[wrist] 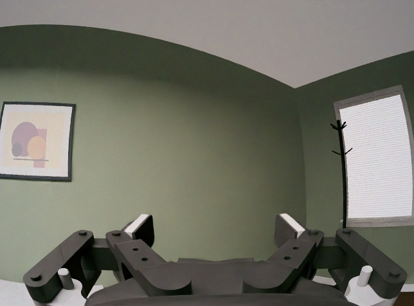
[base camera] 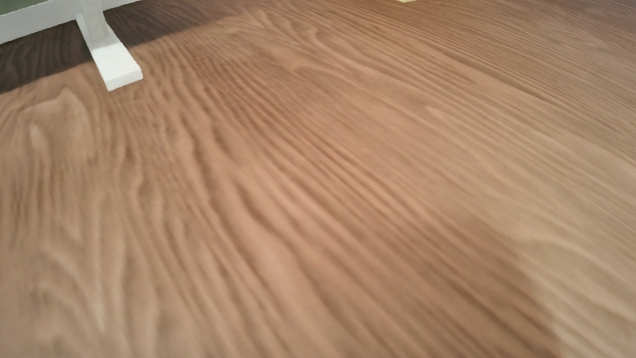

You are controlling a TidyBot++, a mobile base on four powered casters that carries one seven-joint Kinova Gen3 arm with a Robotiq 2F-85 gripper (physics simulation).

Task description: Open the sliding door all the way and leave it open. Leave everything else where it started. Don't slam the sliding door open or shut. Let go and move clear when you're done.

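Frame: origin at the arm's base, x up, y back, z right, level; millimetres.
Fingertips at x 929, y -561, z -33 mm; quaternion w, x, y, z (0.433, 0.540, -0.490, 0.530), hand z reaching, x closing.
A point is followed by its place in that frame.
The sliding door does not show in the base camera view or in the wrist view. My gripper (wrist: 214, 229) is open, with its two fingers wide apart and no object between them. Behind the fingers the wrist view shows a plain green wall (wrist: 200, 150). The fingers touch nothing that I can see.
A framed picture (wrist: 37, 142) hangs on the wall at the left. A black coat stand (wrist: 343, 170) stands before a bright window (wrist: 377, 160) at the right. In the base view, a white foot (base camera: 117, 62) rests on the wood floor (base camera: 300, 200) @(x -396, y -441, z -38 mm) near a white baseboard (base camera: 35, 21) @(x -361, y -1229, z -1047 mm).
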